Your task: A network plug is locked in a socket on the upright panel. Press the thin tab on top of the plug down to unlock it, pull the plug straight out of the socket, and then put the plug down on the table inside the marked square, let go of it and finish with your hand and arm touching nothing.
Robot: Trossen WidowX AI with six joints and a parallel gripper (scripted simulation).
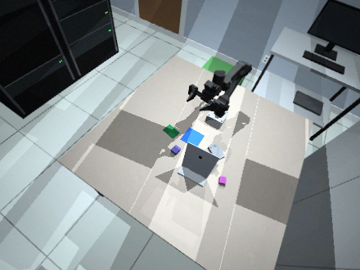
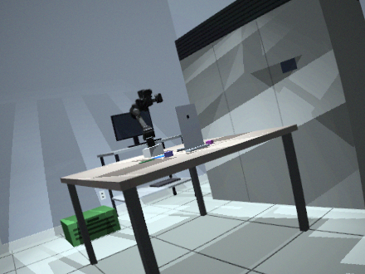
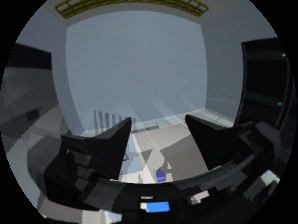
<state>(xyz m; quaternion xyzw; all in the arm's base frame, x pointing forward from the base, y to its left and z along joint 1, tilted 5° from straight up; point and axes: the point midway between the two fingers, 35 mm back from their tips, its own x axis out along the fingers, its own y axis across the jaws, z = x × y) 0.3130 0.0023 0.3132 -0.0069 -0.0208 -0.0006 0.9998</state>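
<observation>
Now: the pale plug 8 cm ahead of my gripper tip, 17 cm to the left of it and 18 cm below it. From my gripper tip the other things lie so: grey panel 10 cm ahead, 17 cm to the left, 26 cm below; then blue square 9 cm behind, 39 cm below; then pale flat plate 12 cm behind, 18 cm to the left, 39 cm below.
</observation>
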